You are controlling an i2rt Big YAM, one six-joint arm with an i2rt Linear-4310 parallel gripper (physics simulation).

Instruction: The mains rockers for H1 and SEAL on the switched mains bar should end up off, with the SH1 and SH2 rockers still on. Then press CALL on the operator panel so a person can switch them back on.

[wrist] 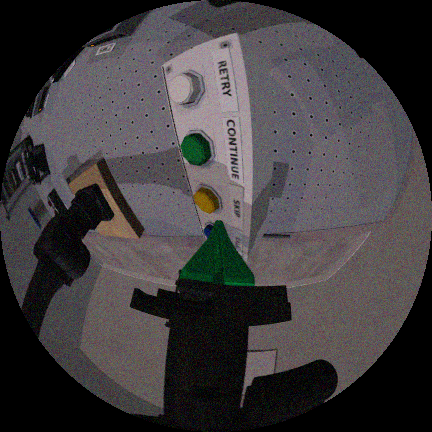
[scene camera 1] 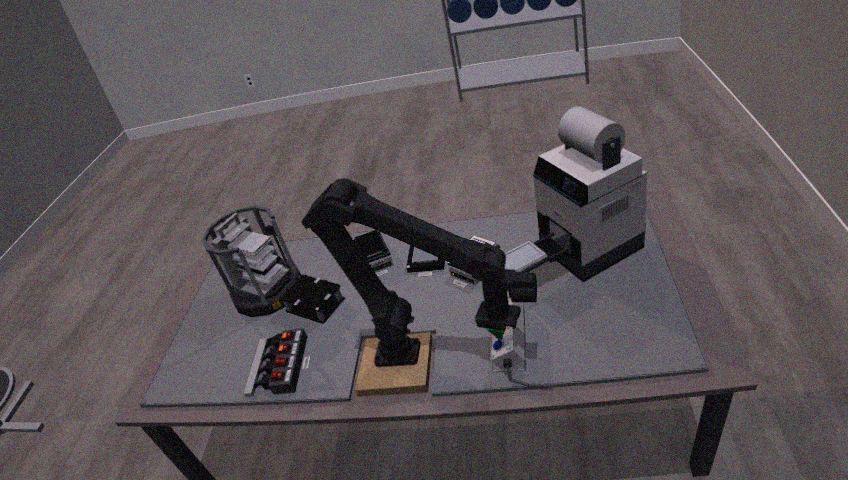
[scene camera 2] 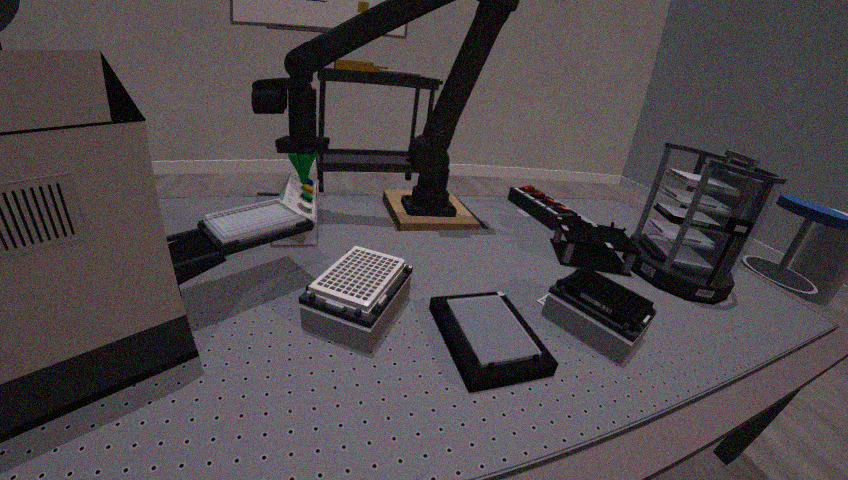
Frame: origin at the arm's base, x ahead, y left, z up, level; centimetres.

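Where they show: gripper, fingertip midpoint: [wrist: 217,223] [scene camera 1: 500,338] [scene camera 2: 304,183]; arm's base, origin of the base link: [wrist: 93,201] [scene camera 1: 398,354] [scene camera 2: 427,208].
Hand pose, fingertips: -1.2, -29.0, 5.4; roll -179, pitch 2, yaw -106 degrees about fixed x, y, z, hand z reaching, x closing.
Things, the pixels of their top centre, and the offset from my fingertips, as dx, dy, dz. "pt": a spot on its surface instead.
- switched mains bar, surface spot: [scene camera 2: 529,208] pt +0.4, +58.3, -5.1
- white operator panel, middle of its top: [wrist: 227,187] [scene camera 2: 295,184] [scene camera 1: 506,318] +5.5, -1.5, +1.7
- blue button, middle of its top: [wrist: 213,240] [scene camera 1: 497,342] -2.0, +0.7, +0.7
- large instrument, middle of its top: [scene camera 1: 587,117] +41.8, -28.0, +38.9
- plate carousel, middle of its top: [scene camera 2: 726,150] [scene camera 1: 235,222] +33.4, +80.2, +22.5
The switched mains bar [scene camera 1: 301,344] [scene camera 2: 529,208] lies left of the arm's base in the scene camera 1 view. Two of its rockers, the upper one [scene camera 1: 287,335] and the one below it [scene camera 1: 283,347], glow bright orange; the lower two [scene camera 1: 279,361] [scene camera 1: 276,374] look darker red. Their labels are unreadable. The white operator panel [scene camera 1: 508,352] [wrist: 202,118] has white, green, yellow and blue buttons. My gripper [scene camera 1: 498,337] [scene camera 2: 305,182] [wrist: 217,223] is shut and empty, its green tips pointing down at the blue button [scene camera 1: 497,344] [wrist: 208,231]. The tips partly hide this button and its label; contact is unclear.
A large instrument [scene camera 1: 618,220] [scene camera 2: 77,237] with an extended plate tray stands beyond the panel. A plate carousel [scene camera 1: 243,297] [scene camera 2: 684,284] stands behind the mains bar. Several plate modules, including one with a white plate [scene camera 2: 360,276], stand at the back. A cable leaves the panel's front.
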